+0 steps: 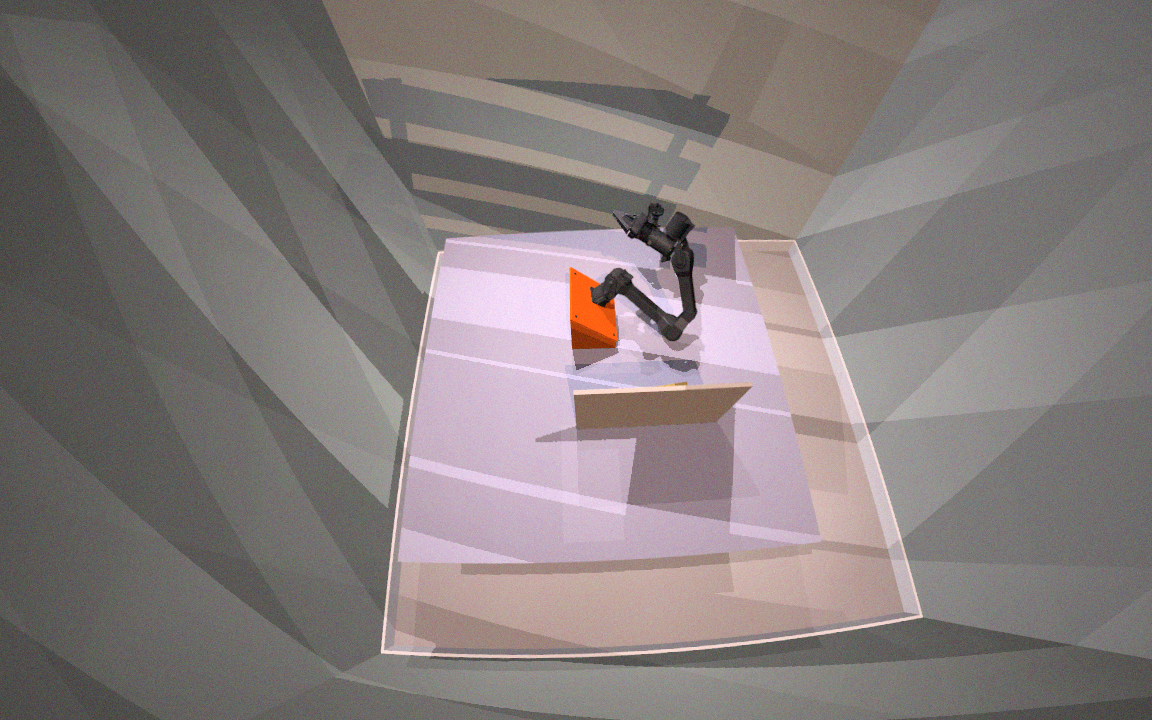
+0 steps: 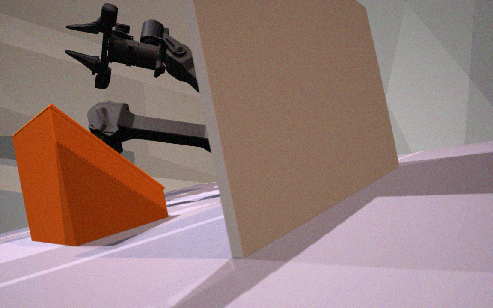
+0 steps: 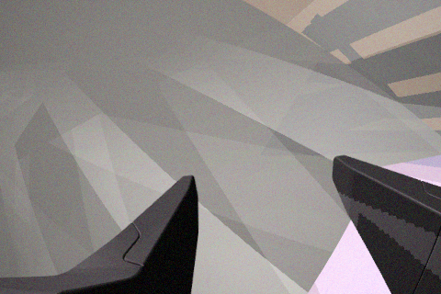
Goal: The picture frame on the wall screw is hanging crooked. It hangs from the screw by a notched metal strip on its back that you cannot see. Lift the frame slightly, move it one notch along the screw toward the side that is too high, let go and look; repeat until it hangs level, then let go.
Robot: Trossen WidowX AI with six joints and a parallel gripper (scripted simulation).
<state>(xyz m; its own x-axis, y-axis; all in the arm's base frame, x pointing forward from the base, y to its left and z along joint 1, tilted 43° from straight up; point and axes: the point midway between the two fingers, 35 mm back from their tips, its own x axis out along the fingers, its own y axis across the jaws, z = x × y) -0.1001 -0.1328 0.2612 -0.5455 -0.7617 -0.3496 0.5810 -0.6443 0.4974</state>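
My gripper tip is 530 mm short of the picture frame, 240 mm above it and 80 mm to the right of it. Also, from my gripper tip: pale wall board: 540 mm ahead, 260 mm below, 60 mm to the left.
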